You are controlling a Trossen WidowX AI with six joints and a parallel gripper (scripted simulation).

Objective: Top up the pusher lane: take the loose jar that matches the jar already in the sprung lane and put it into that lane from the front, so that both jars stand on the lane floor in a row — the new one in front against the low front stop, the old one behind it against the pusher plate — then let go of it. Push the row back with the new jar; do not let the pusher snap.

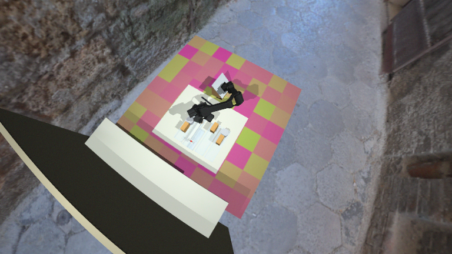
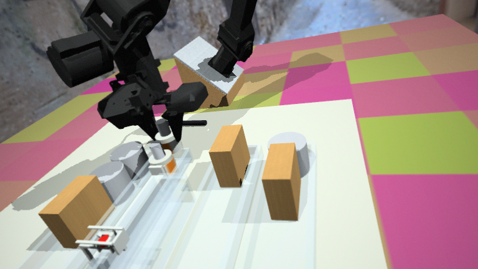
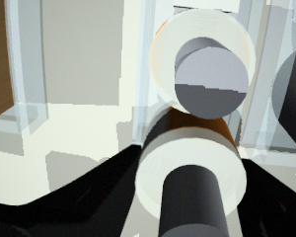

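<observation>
Right now the clear sprung lane is 160 mm ahead of my gripper tip, 30 mm to the left of it and 30 mm below it. The rest, counted from my gripper tip: red mark 220 mm ahead, 40 mm to the left, 20 mm above; then black rod 150 mm behind, 60 mm to the right, 50 mm below.
</observation>
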